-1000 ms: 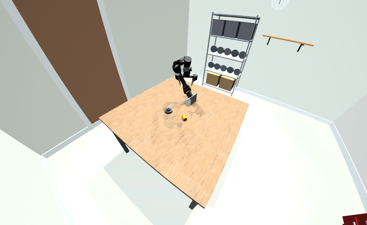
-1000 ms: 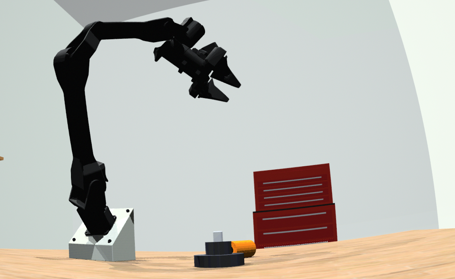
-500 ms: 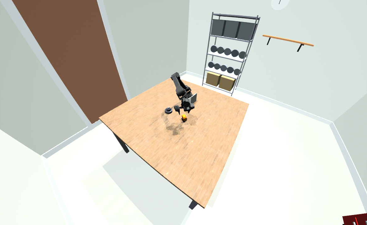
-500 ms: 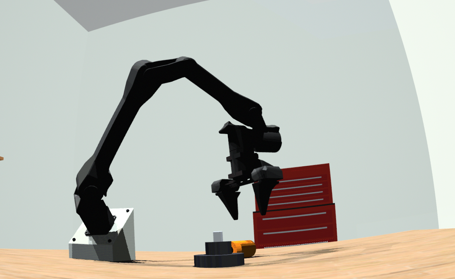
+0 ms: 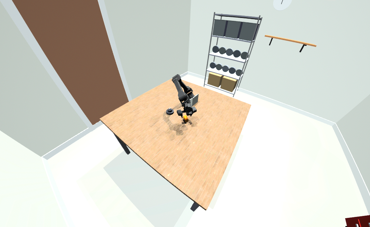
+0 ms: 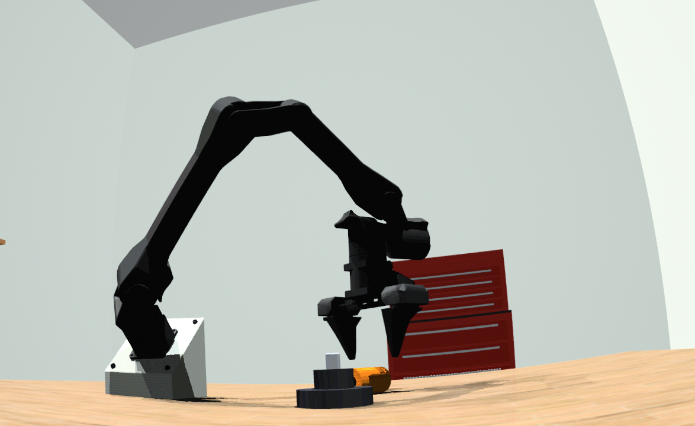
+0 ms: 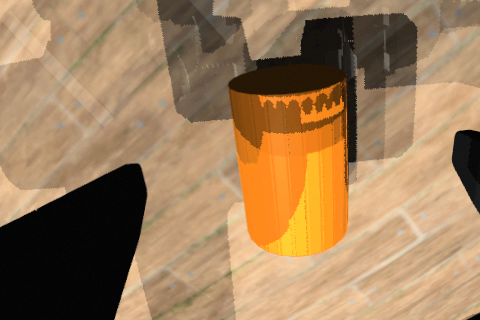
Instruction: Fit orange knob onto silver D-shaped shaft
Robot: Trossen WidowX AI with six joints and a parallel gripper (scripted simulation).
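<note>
Right now my gripper tip is 30 mm above the orange knob. From my gripper tip the other things lie so: dark round pedestal (220 mm to the right, 20 mm below).
</note>
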